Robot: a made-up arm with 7 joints. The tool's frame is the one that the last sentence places.
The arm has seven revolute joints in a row. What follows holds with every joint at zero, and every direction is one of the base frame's. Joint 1 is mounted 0.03 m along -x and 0.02 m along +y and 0.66 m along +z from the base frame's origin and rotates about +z. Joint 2 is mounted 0.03 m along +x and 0.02 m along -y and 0.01 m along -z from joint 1 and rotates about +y. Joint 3 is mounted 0.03 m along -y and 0.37 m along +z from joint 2 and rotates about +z. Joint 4 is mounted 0.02 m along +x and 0.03 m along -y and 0.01 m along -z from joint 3 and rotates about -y. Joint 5 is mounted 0.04 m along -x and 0.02 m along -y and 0.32 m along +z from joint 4 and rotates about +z. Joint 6 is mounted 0.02 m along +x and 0.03 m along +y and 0.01 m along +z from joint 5 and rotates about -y. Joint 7 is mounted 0.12 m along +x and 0.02 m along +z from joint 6 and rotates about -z. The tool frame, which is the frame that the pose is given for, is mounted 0.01 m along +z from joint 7; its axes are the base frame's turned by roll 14.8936, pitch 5.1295 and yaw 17.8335 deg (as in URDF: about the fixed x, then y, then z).
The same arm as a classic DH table. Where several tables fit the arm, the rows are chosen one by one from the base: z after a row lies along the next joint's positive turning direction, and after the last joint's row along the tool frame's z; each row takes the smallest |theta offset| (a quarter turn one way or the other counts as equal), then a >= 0, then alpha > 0; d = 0 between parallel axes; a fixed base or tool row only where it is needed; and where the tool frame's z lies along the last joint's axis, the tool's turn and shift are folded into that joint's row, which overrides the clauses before.
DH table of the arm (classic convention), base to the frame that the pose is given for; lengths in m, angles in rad. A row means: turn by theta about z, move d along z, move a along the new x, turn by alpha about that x. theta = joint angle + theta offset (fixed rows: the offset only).
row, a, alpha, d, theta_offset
base (fixed), -0.0361, 0.0000, 0.0000, -0.5880
joint 1, 0.0300, -1.5708, 0.6500, 0.5880
joint 2, 0.0000, 1.5708, -0.0500, 0.0000
joint 3, 0.0200, 1.5708, 0.3600, 0.0000
joint 4, -0.0400, -1.5708, 0.0500, 0.0000
joint 5, 0.0200, 1.5708, 0.3300, 0.0000
joint 6, 0.1200, 1.5708, -0.0300, 0.0000
joint 7, 0.0000, -2.8670, -0.0300, -0.6356
tool (fixed), 0.0000, 0.0000, 0.0000, -0.3360

